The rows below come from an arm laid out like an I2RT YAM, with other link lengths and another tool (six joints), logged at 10 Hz.
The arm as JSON. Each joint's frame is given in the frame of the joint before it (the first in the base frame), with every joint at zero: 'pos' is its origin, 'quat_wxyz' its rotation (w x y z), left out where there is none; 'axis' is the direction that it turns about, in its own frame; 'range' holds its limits. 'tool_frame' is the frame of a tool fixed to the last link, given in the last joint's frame.
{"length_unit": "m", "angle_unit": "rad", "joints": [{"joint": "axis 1", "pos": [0.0, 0.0, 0.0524], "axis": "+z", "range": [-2.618, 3.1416]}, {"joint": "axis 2", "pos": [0.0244, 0.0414, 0.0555], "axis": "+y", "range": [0.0, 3.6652]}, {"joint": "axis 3", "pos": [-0.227, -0.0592, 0.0], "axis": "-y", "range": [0.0, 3.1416]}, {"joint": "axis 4", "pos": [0.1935, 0.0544, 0.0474], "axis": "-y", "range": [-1.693, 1.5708]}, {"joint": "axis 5", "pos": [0.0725, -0.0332, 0.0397], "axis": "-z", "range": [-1.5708, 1.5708]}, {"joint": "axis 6", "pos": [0.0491, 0.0, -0.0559], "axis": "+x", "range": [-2.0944, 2.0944]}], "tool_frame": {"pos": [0.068, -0.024, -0.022], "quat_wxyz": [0.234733, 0.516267, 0.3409, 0.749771]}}
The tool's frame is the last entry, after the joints.
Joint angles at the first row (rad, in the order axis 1, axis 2, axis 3, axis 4, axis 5, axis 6):
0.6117, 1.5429, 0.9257, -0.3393, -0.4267, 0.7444
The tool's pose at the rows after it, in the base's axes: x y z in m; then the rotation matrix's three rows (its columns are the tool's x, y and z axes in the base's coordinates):
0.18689 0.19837 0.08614; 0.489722 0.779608 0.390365; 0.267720 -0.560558 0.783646; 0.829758 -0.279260 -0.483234
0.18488 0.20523 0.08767; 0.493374 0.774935 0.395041; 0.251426 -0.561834 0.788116; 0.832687 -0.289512 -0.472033
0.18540 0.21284 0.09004; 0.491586 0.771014 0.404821; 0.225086 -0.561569 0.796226; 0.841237 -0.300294 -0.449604
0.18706 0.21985 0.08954; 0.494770 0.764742 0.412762; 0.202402 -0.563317 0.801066; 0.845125 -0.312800 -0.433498
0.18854 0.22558 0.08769; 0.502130 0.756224 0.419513; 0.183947 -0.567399 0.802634; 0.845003 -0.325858 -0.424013
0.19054 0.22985 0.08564; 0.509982 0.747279 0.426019; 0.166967 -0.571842 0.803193; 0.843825 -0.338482 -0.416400
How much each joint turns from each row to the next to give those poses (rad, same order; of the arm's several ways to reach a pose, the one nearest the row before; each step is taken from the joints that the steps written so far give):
0.0244, 0.0000, 0.0004, 0.0030, 0.0160, 0.0309
0.0237, 0.0000, 0.0000, 0.0218, 0.0073, 0.0359
0.0179, 0.0023, 0.0007, 0.0351, 0.0030, 0.0351
0.0130, 0.0152, 0.0007, 0.0389, 0.0020, 0.0313
0.0099, 0.0184, 0.0001, 0.0343, 0.0022, 0.0286
0.0042, 0.0179, 0.0000, 0.0301, -0.0003, 0.0233

